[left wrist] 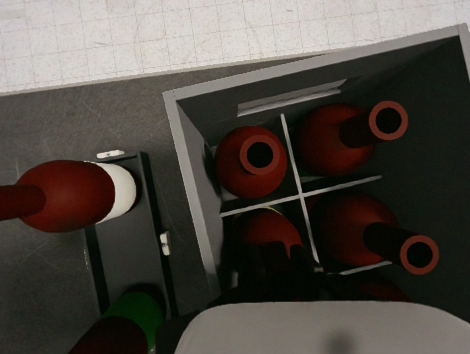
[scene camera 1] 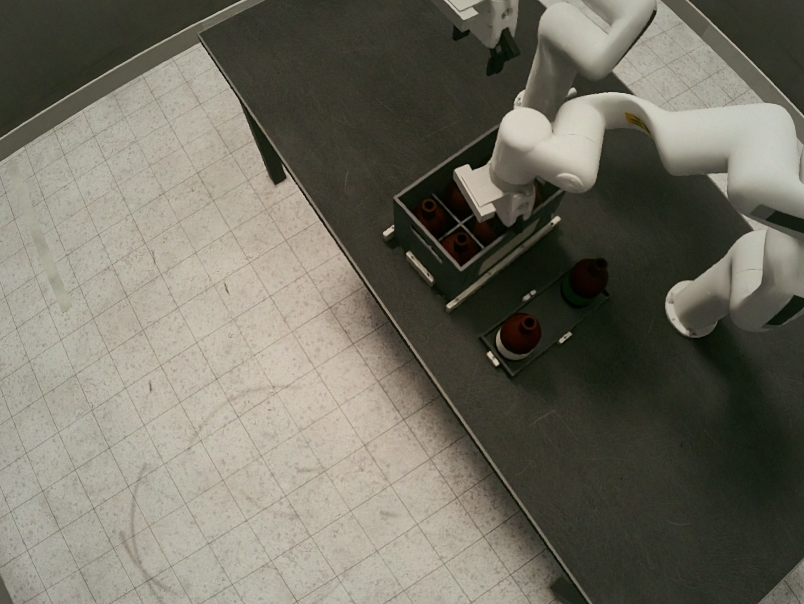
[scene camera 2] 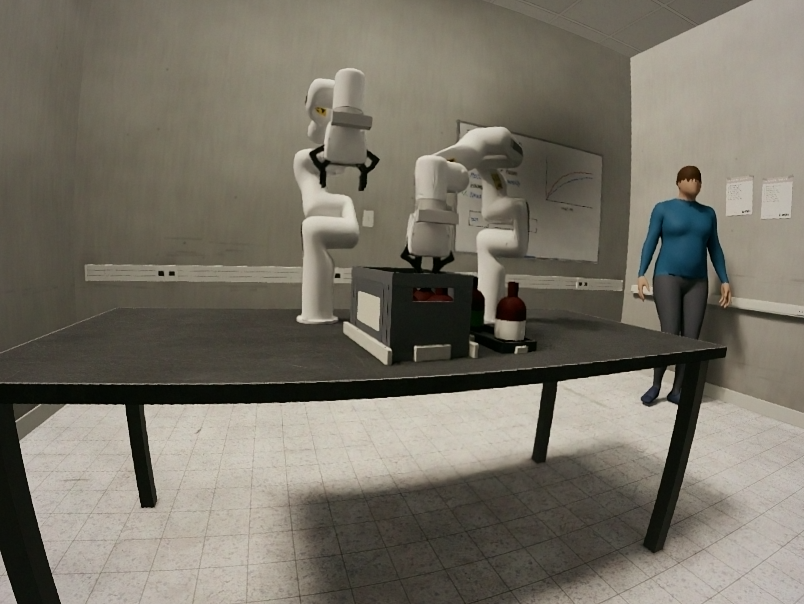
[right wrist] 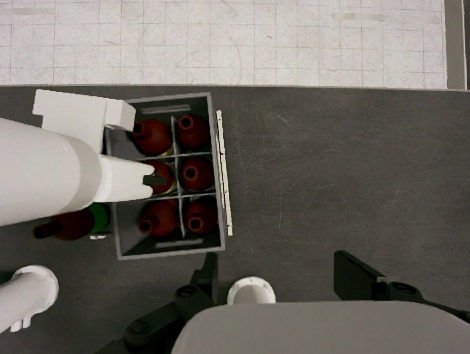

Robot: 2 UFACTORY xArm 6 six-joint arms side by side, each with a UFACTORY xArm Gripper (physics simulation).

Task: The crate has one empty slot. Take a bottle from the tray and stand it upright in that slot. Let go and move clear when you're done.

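Pixels of known places: left gripper, between the fingertips: (left wrist: 273, 263) (scene camera 1: 495, 220) (right wrist: 145, 176); right gripper, between the fingertips: (scene camera 1: 477, 54) (scene camera 2: 342, 189) (right wrist: 275, 271); left arm's base, origin of its link: (scene camera 1: 691, 309) (scene camera 2: 488, 320) (right wrist: 35, 287); right arm's base, origin of its link: (scene camera 1: 539, 110) (scene camera 2: 317, 320) (right wrist: 250, 299).
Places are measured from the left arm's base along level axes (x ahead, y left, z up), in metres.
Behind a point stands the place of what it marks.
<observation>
The dark grey crate (scene camera 1: 448, 276) @(z 0.102, x 0.466, y -0.263 m) (scene camera 2: 432, 325) @(z 0.071, x 0.482, y -0.330 m) (left wrist: 190, 190) @(z 0.175, x 0.404, y -0.256 m) (right wrist: 218, 175) @(z 0.164, x 0.363, y -0.453 m) is divided into slots. A red-brown bottle with a cream label (scene camera 1: 486, 230) @(z 0.123, x 0.364, y -0.308 m) (left wrist: 267, 227) @(z 0.120, x 0.367, y -0.311 m) (right wrist: 166, 172) @(z 0.111, x 0.355, y -0.343 m) stands low and looks upright in the middle slot of the tray-side row. My left gripper (scene camera 2: 427, 265) (left wrist: 273, 263) @(z 0.136, x 0.343, y -0.313 m) (right wrist: 145, 176) @(z 0.136, x 0.343, y -0.313 m) reaches down to the rim and is shut on its neck; the fingers partly hide the neck. My right gripper (scene camera 1: 477, 53) @(z 0.360, x 0.300, y -0.517 m) (scene camera 2: 343, 186) @(z 0.360, x 0.300, y -0.517 m) (right wrist: 275, 271) @(z 0.360, x 0.300, y -0.517 m) is open and empty, high beyond the crate. The tray (scene camera 1: 552, 318) @(z 0.005, x 0.293, y -0.121 m) (left wrist: 125, 250) @(z 0.005, x 0.302, y -0.121 m) holds a white-label bottle (scene camera 1: 521, 332) @(z 0.130, x 0.404, y -0.106 m) (scene camera 2: 512, 312) @(z 0.092, x 0.427, y -0.126 m) (left wrist: 75, 195) @(z 0.115, x 0.395, y -0.140 m) and a green-label bottle (scene camera 1: 588, 276) @(z 0.123, x 0.234, y -0.144 m) (left wrist: 135, 310) @(z 0.058, x 0.251, y -0.164 m).
Several other bottles, such as one at the crate's near corner (scene camera 1: 461, 247) @(z 0.157, x 0.433, y -0.286 m) (left wrist: 250, 162) @(z 0.163, x 0.421, y -0.292 m), stand in the slots around the held one. Pale strips (scene camera 1: 503, 263) (right wrist: 225, 175) edge the crate on the table. A person (scene camera 2: 688, 227) stands beyond the table at the right.
</observation>
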